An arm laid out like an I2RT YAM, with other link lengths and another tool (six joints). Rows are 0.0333 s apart.
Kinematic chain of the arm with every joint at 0, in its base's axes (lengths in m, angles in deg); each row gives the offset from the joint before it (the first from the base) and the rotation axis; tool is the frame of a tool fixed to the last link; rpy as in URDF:
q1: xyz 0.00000 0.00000 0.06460 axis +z
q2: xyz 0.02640 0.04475 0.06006 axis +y
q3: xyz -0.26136 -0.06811 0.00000 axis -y
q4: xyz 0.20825 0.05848 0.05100 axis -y
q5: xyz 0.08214 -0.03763 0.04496 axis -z
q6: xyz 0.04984 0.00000 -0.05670 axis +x
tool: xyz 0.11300 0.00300 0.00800 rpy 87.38 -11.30 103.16
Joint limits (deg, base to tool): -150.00..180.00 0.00..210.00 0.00..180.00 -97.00..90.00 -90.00..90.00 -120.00..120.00
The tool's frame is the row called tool.
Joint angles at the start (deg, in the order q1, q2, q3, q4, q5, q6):
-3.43 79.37 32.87 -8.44 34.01 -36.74
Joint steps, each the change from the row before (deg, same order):
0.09 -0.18 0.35 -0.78 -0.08 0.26
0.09 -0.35 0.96 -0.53 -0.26 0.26
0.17 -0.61 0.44 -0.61 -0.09 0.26
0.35 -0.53 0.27 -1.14 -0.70 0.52
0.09 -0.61 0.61 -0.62 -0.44 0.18
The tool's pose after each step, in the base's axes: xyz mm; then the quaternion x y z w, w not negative. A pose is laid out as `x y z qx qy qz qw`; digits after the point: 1 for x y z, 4 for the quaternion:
273.7 -103.6 81.4 0.5922 0.7447 -0.0257 0.3067
277.7 -102.7 86.6 0.5927 0.7425 -0.0188 0.3114
278.7 -101.8 90.4 0.5930 0.7412 -0.0146 0.3144
278.1 -98.3 90.9 0.5926 0.7434 -0.0082 0.3101
280.1 -96.9 95.2 0.5922 0.7426 -0.0012 0.3126

